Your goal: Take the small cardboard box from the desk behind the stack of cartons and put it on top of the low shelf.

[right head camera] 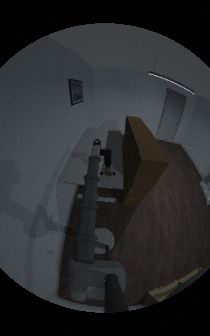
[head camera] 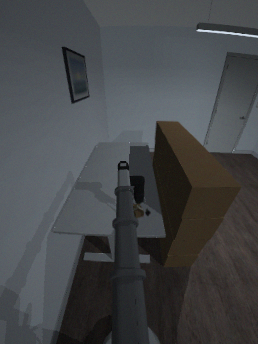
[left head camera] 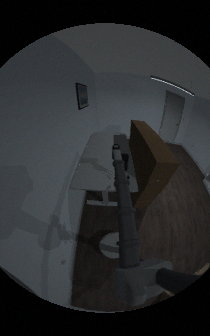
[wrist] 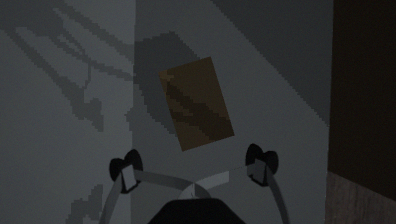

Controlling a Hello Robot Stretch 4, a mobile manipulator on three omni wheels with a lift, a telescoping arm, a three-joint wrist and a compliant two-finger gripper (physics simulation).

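The small cardboard box lies flat on the desk, turned a little, with shadows across its top. My gripper is open, its two fingertips wide apart. In the wrist view the fingertips are below the near edge of the box, one to each side, with nothing between them. The gap in height between fingers and box is hard to tell. The stack of cartons stands along the desk's right side.
My extended arm reaches over the desk and hides part of it. A wall runs along the left. A tan wooden edge shows at the lower right; whether it is the low shelf I cannot tell. A door stands at the back right.
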